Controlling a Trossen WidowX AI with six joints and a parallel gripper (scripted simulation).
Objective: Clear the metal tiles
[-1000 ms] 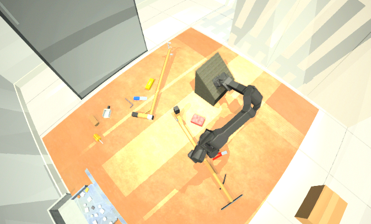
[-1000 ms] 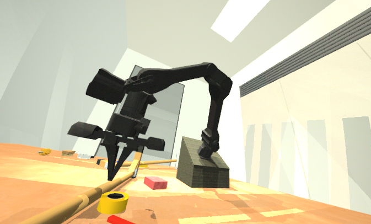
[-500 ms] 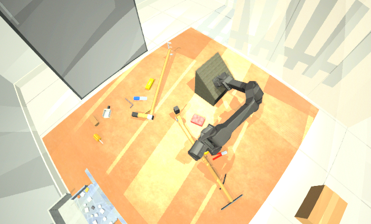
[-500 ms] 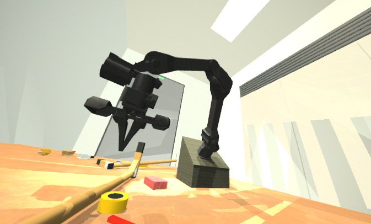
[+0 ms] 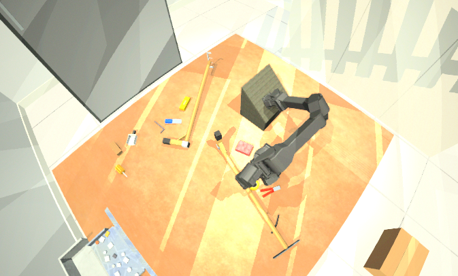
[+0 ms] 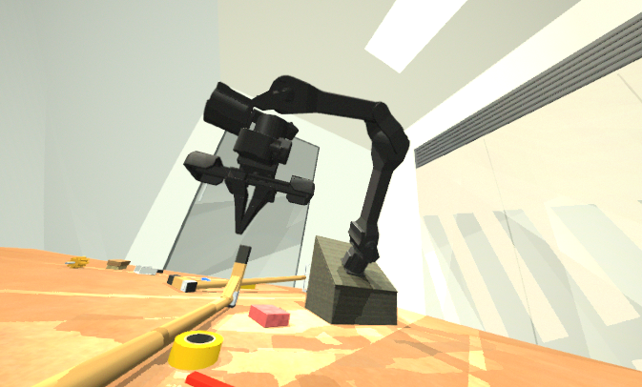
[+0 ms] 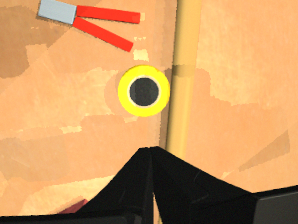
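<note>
The long scraper is 50 mm ahead of my gripper tip, 20 mm to the left of it and 80 mm below it. The rest, counted from my gripper tip: red clip: 40 mm behind, 80 mm to the left, 140 mm below; red block: 100 mm behind, 160 mm to the right, 130 mm below; yellow tape roll: 10 mm ahead, 130 mm below.
</note>
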